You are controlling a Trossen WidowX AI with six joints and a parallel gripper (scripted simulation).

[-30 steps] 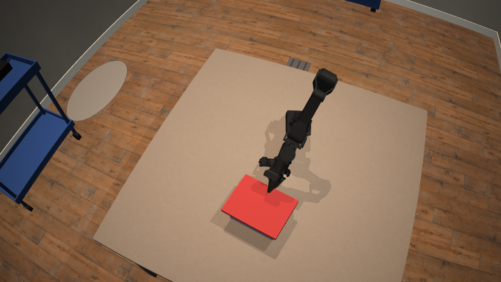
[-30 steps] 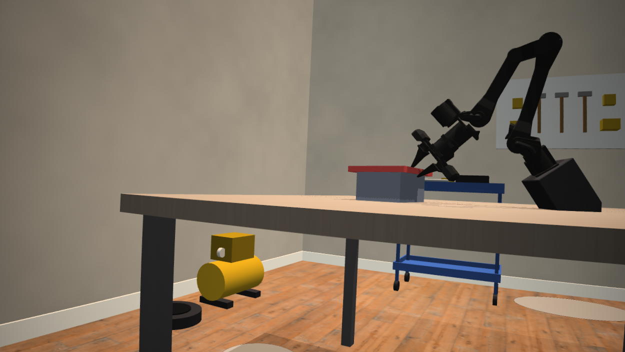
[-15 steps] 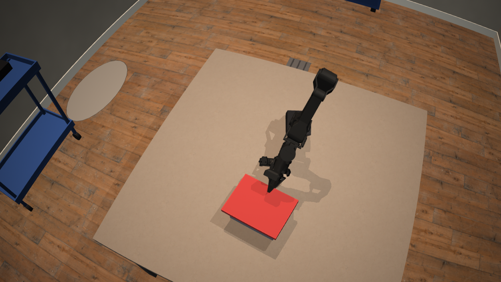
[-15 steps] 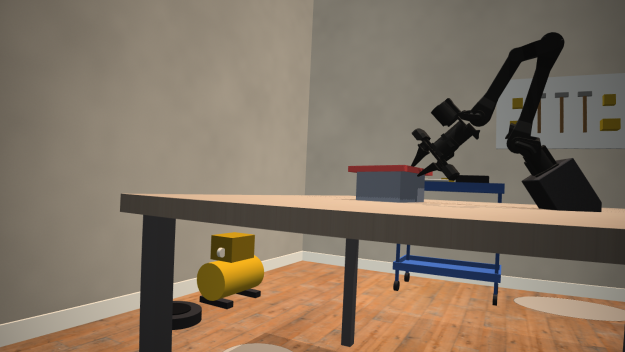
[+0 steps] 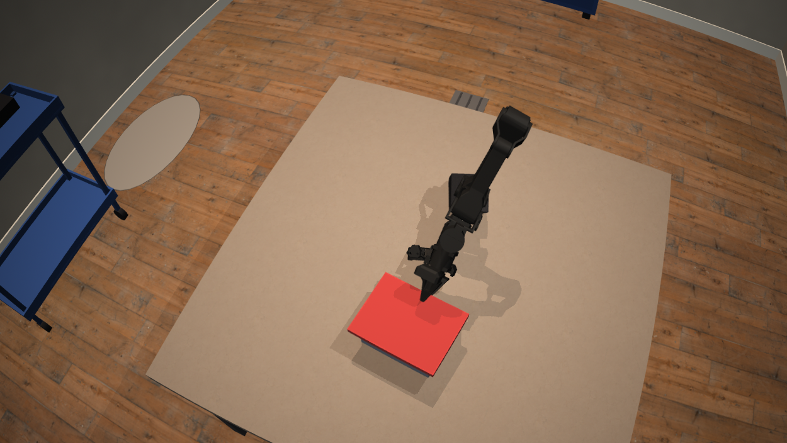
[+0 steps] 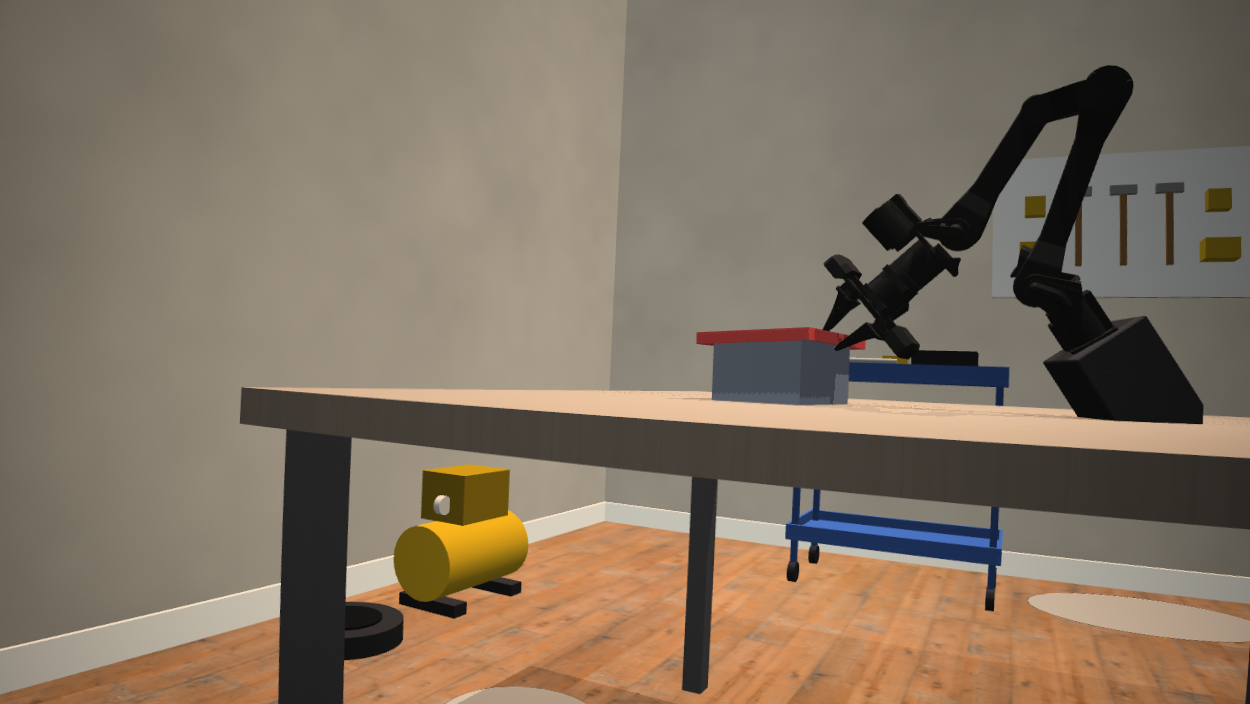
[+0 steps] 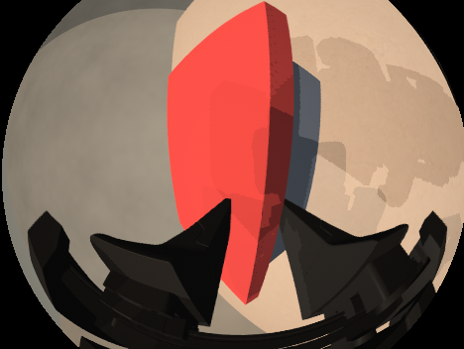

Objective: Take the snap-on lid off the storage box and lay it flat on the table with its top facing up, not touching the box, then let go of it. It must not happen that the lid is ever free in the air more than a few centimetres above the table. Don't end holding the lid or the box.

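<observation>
The red lid lies 100 mm ahead of my hand, 10 mm to the right of it and 20 mm below it. Round my hand: storage box 100 mm ahead, 10 mm to the right, 70 mm below.
</observation>
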